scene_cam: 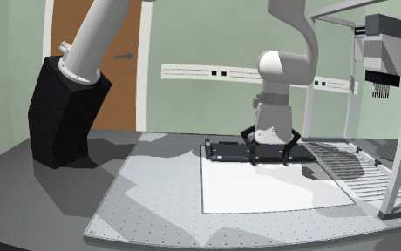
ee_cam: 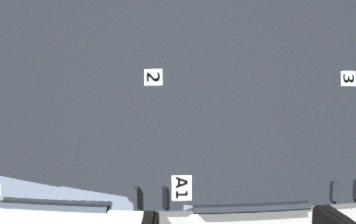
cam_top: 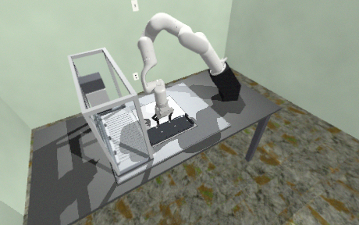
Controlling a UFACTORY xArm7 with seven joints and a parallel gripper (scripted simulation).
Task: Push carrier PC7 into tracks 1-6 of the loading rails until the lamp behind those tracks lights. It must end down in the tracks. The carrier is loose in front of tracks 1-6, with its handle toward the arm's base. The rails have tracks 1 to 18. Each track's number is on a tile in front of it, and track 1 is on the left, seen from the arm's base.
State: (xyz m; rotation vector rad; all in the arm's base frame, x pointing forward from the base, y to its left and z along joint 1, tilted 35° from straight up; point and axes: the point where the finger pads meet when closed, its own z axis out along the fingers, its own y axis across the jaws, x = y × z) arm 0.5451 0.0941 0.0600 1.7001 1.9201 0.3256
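The carrier PC7 is 80 mm to the left of my hand. Also, from my hand: pipetting head (340 mm ahead, 30 mm to the right, 330 mm above); frame post (220 mm ahead, 320 mm to the right, 230 mm above).
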